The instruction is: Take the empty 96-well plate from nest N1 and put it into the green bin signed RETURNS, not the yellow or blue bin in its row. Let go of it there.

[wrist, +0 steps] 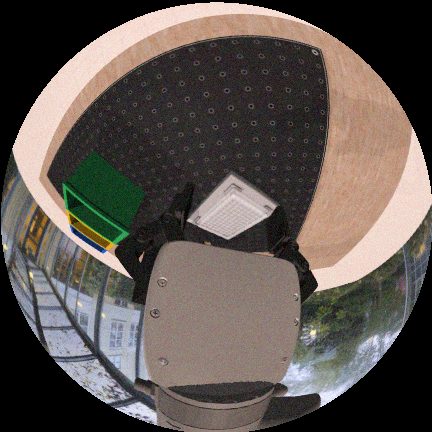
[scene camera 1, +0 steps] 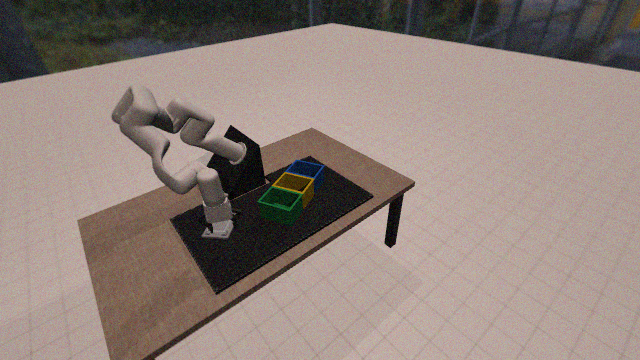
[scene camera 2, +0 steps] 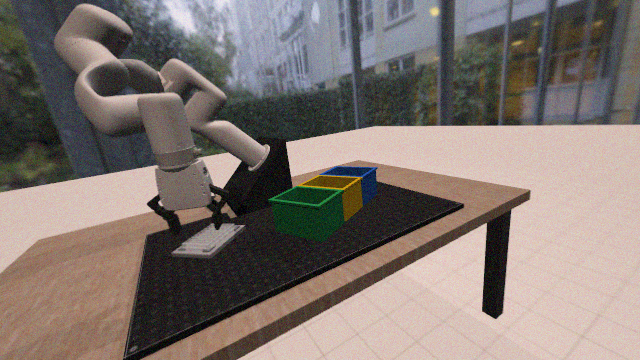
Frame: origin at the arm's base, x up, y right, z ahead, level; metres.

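Seen in the pictures: gripper, fingertip midpoint: (wrist: 233, 203) (scene camera 1: 223, 228) (scene camera 2: 198, 229); arm's base, origin of the base link: (scene camera 1: 238, 154) (scene camera 2: 260, 158).
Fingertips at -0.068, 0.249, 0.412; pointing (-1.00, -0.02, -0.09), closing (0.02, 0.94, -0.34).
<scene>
Pixels of each thing's top centre, then the offset from my fingertips to it, as dx, dy, dz. "pt": a spot on its surface instead. Level surfaces: height alone.
- white 96-well plate, middle of its top: (wrist: 229, 220) (scene camera 2: 209, 233) (scene camera 1: 220, 221) -0.066, -0.017, -0.124
- light grey nest, middle of its top: (wrist: 229, 217) (scene camera 2: 210, 236) (scene camera 1: 221, 222) -0.074, -0.017, -0.124
- green bin, middle of its top: (wrist: 87, 232) (scene camera 2: 329, 181) (scene camera 1: 293, 182) +0.008, -0.389, -0.091
- blue bin, surface spot: (scene camera 2: 370, 187) (scene camera 1: 319, 180) pt -0.049, -0.542, -0.090
- black mat, its level: dx -0.092
- wooden table, its level: dx -0.105
The white 96-well plate (scene camera 2: 216, 237) (wrist: 231, 215) sits in the light grey nest (scene camera 1: 209, 236) (scene camera 2: 189, 254) (wrist: 230, 178) on the black mat. My gripper (scene camera 1: 222, 221) (scene camera 2: 196, 229) (wrist: 233, 203) is open and empty, pointing down just above the plate, with one black finger towards each side of it in the wrist view. In scene camera 1 the gripper hides much of the plate. The green bin (scene camera 1: 281, 212) (scene camera 2: 306, 220) (wrist: 107, 187) stands to the right of the nest in both scene views. No RETURNS lettering can be read.
The yellow bin (scene camera 1: 308, 196) (scene camera 2: 353, 201) (wrist: 92, 232) and the blue bin (scene camera 1: 319, 176) (scene camera 2: 370, 187) stand in a row behind the green one. A black block (scene camera 1: 251, 172) (scene camera 2: 276, 175) carries the arm's base at the rear. The black mat (scene camera 1: 260, 250) (scene camera 2: 225, 300) (wrist: 240, 125) lies on the wooden table (scene camera 1: 135, 280).
</scene>
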